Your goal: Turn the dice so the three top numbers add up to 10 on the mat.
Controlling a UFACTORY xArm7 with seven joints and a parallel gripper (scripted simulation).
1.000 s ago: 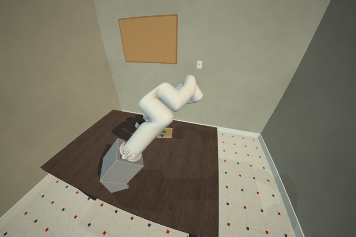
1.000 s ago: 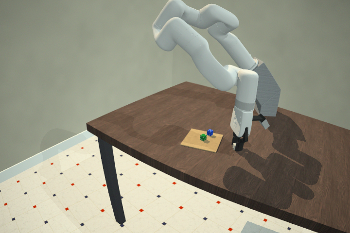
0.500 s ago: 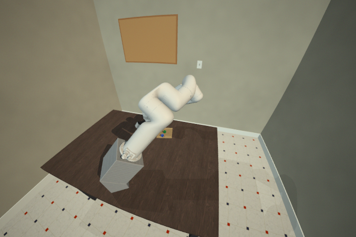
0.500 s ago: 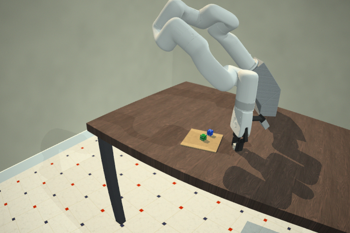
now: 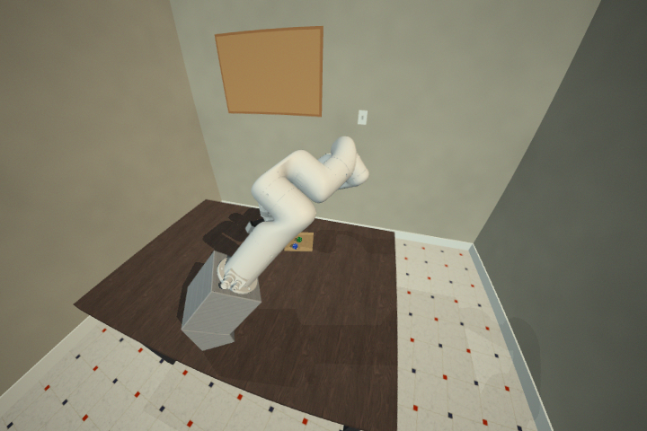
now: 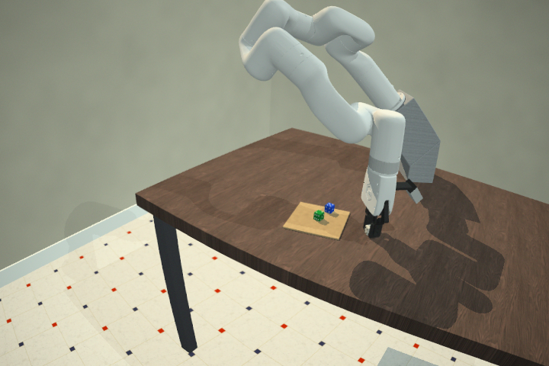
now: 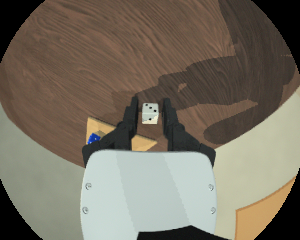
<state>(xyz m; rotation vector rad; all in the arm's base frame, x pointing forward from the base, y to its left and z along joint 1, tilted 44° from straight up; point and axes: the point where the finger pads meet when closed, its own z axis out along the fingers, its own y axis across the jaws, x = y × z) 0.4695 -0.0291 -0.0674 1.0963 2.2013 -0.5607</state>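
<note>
The white die is 10 mm to the right of my hand and 10 mm below it. From my hand the other things lie so: green die (140 mm to the right, 10 mm below, 10 mm behind); then tan mat (140 mm to the right, 20 mm below, 10 mm behind); then blue die (130 mm to the right, 60 mm behind, 10 mm below).
</note>
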